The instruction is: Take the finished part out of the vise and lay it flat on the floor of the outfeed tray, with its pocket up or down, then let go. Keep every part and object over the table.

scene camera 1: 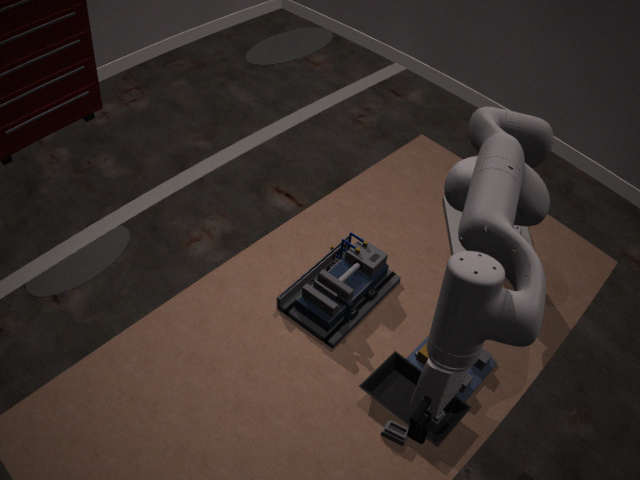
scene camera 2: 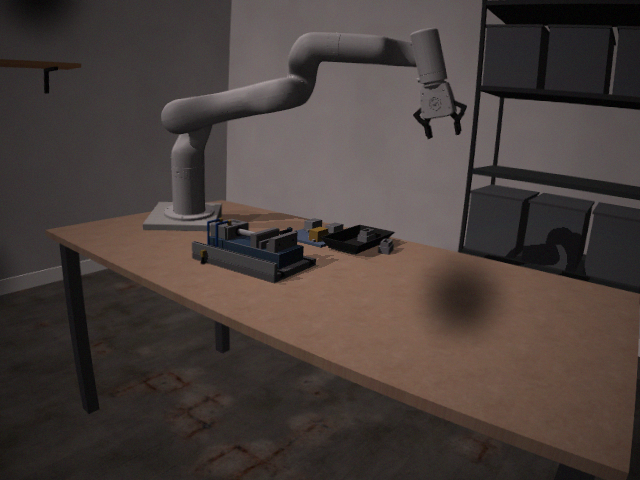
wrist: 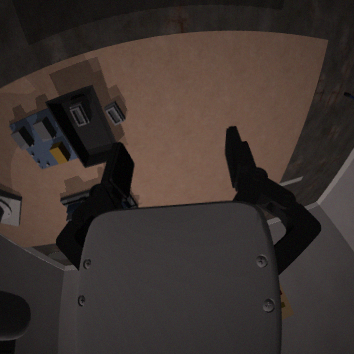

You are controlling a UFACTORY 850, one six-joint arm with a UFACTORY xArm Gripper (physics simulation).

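The vise (scene camera 1: 356, 281) (scene camera 2: 289, 256) (wrist: 74, 206) stands on the table in a grey-edged base; no part can be made out between its jaws. The black outfeed tray (scene camera 1: 377, 369) (scene camera 2: 338, 245) (wrist: 97, 142) holds a grey part (scene camera 2: 366, 235) (wrist: 79, 114) with its pocket up, near one end. A second grey pocketed part (scene camera 1: 395, 431) (scene camera 2: 386, 246) (wrist: 115, 113) lies on the table just outside the tray. My gripper (scene camera 1: 428, 428) (scene camera 2: 443, 135) (wrist: 174, 145) is open and empty, high above the table, beyond the tray from the vise. It hides part of the tray in scene camera 1.
A blue plate (scene camera 1: 480, 379) (wrist: 37, 150) beside the tray bears a yellow block (scene camera 1: 422, 353) (scene camera 2: 317, 234) (wrist: 60, 152) and grey blocks (wrist: 45, 128). Blue bent tubes rise at one end of the vise. The arm's base plate (scene camera 2: 155, 217) stands at the table's far end.
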